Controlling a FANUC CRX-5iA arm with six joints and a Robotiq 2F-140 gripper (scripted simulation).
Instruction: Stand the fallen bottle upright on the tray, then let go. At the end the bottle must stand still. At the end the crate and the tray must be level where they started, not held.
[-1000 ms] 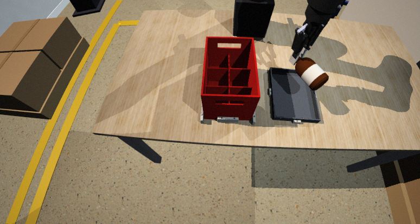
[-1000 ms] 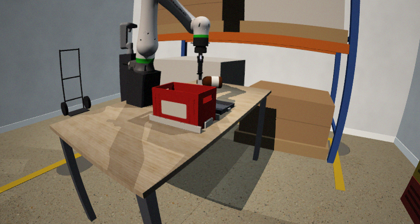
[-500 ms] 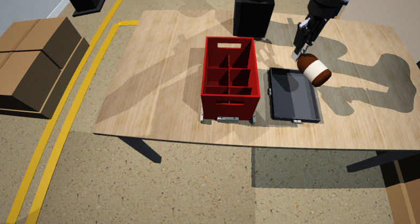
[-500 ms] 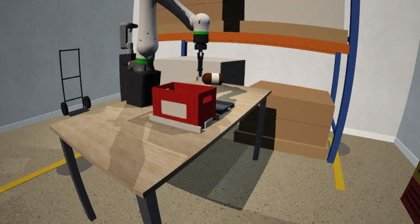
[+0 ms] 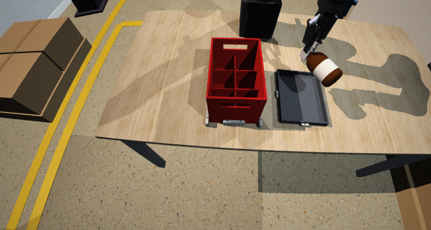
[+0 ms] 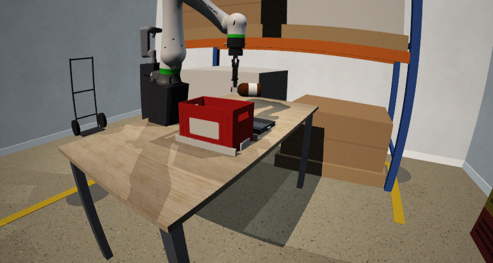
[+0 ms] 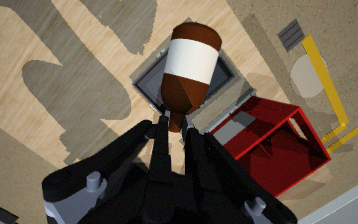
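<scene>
My hand is 5 cm short of the brown bottle, 2 cm to the right of it and 2 cm above it. Round my hand: dark grey tray: 7 cm ahead, 2 cm to the left, 20 cm below; then red crate: 1 cm ahead, 26 cm to the right, 13 cm below.
</scene>
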